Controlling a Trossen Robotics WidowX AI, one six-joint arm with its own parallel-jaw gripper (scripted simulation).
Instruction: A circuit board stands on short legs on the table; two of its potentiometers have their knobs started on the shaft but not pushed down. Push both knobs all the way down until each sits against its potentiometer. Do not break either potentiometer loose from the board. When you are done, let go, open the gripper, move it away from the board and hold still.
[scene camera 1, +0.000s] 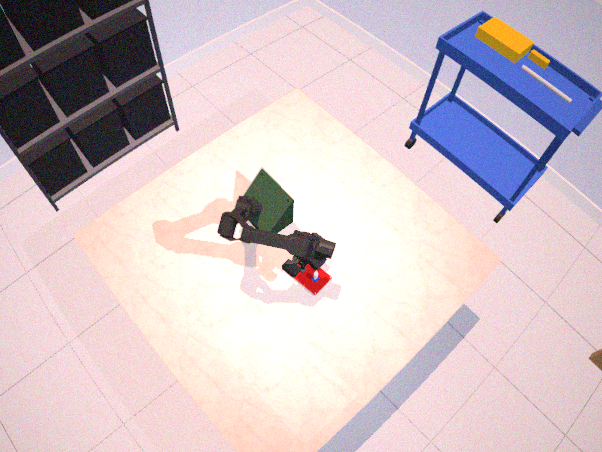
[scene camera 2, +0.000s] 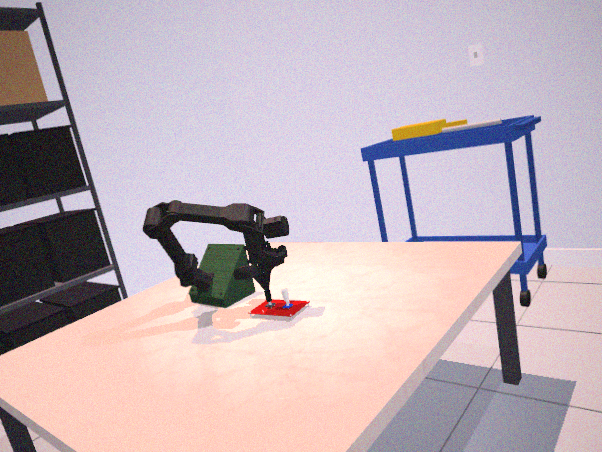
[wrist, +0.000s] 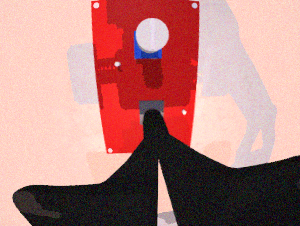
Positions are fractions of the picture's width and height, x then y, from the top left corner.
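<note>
Scene camera 2 shows my gripper (scene camera 2: 0.44, 0.64); the wrist view also shows the gripper (wrist: 0.52, 0.60). A white knob (wrist: 0.51, 0.16) is visible.
</note>
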